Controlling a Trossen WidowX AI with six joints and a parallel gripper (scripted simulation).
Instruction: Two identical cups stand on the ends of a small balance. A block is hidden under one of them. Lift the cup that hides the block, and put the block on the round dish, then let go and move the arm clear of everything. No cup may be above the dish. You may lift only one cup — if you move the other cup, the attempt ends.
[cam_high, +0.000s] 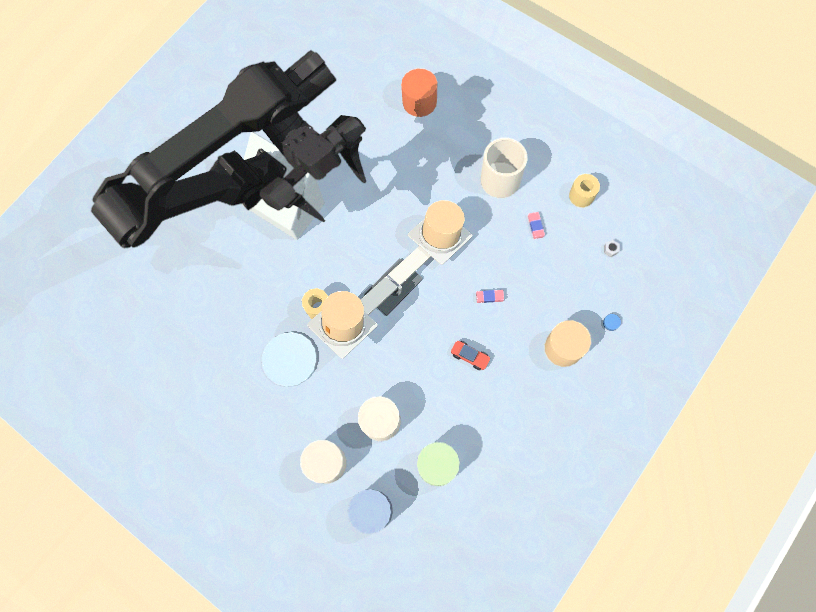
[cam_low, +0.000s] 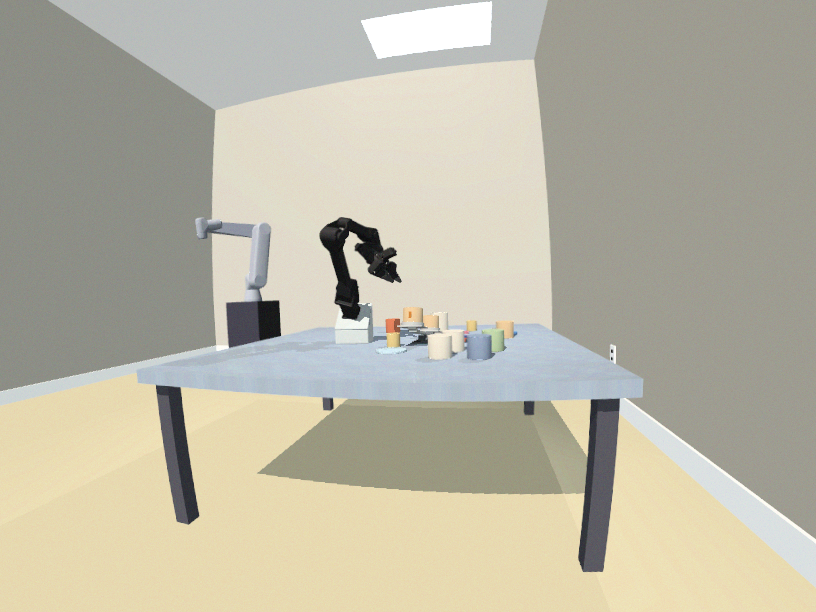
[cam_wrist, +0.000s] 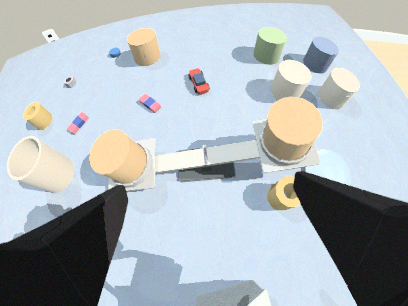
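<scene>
Right now the grey-white block is 19 cm below my gripper tip, 12 cm to the left of it and 11 cm ahead of it. Round my gripper tip: pale blue round dish (24 cm to the right, 23 cm below, 3 cm ahead); tan cup (15 cm to the right, 12 cm below, 8 cm ahead); red car (29 cm ahead, 22 cm below, 3 cm to the right).
</scene>
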